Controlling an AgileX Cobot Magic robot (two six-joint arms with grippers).
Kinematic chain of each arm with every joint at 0, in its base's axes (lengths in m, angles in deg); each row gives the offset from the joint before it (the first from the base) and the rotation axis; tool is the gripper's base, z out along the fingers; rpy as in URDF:
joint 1: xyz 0 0 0.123 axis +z
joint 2: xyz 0 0 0 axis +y
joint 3: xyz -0.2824 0 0.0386 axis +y
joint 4: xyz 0.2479 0 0.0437 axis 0.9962 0 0.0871
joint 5: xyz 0 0 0 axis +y
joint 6: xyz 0.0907 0 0.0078 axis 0.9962 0 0.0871
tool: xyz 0 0 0 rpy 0 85 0
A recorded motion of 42 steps. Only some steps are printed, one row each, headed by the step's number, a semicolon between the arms.
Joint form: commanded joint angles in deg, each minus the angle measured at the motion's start. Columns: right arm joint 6, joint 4, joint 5, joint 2, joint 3, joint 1; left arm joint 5, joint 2, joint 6, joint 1, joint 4, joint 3.
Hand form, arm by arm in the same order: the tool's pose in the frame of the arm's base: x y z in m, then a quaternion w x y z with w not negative. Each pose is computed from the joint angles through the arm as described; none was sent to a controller.
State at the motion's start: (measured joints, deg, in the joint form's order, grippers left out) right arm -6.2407 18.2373 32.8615 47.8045 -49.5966 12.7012; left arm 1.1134 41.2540 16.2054 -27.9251 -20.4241 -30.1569
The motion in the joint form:
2: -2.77 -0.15 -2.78 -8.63 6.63 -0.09; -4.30 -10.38 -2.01 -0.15 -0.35 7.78
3: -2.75 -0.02 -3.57 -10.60 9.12 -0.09; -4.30 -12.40 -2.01 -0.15 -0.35 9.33
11: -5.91 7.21 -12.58 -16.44 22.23 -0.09; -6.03 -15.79 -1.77 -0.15 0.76 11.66
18: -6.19 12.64 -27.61 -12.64 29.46 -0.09; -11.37 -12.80 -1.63 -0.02 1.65 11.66
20: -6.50 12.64 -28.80 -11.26 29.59 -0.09; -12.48 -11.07 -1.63 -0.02 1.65 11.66
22: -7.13 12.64 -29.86 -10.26 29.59 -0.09; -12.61 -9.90 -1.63 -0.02 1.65 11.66
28: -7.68 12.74 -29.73 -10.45 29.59 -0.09; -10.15 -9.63 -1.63 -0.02 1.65 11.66
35: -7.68 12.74 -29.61 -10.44 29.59 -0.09; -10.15 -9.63 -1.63 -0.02 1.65 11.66
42: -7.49 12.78 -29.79 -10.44 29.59 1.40; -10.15 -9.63 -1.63 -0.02 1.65 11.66
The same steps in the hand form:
2: 0.1280 0.0432 0.3604 0.55258 -0.08629 0.81354 0.15924; 0.1068 -0.0550 0.3067 0.67407 0.12582 0.69906 -0.20277
3: 0.1219 0.0416 0.3517 0.55436 -0.08380 0.81252 0.15961; 0.1013 -0.0521 0.3015 0.67684 0.12525 0.69622 -0.20366
11: 0.1094 0.0384 0.3021 0.56377 -0.04915 0.80365 0.18409; 0.0929 -0.0466 0.2967 0.69592 0.12691 0.67872 -0.19731
18: 0.1260 0.0326 0.2722 0.58464 0.02516 0.79041 0.18114; 0.1017 -0.0481 0.2991 0.71266 0.12024 0.66639 -0.18325
20: 0.1301 0.0326 0.2698 0.58299 0.02676 0.79298 0.17490; 0.1065 -0.0500 0.2973 0.70945 0.11941 0.67094 -0.17961
22: 0.1331 0.0324 0.2688 0.58432 0.02551 0.79352 0.16806; 0.1097 -0.0516 0.2950 0.70357 0.12079 0.67744 -0.17741
28: 0.1326 0.0324 0.2691 0.58539 0.02197 0.79320 0.16637; 0.1099 -0.0532 0.2908 0.68710 0.12863 0.69257 -0.17802
35: 0.1325 0.0324 0.2689 0.58452 0.02165 0.79380 0.16657; 0.1099 -0.0532 0.2908 0.68710 0.12863 0.69257 -0.17802
42: 0.1318 0.0358 0.2692 0.58317 0.01340 0.79316 0.17502; 0.1099 -0.0532 0.2908 0.68710 0.12863 0.69257 -0.17802

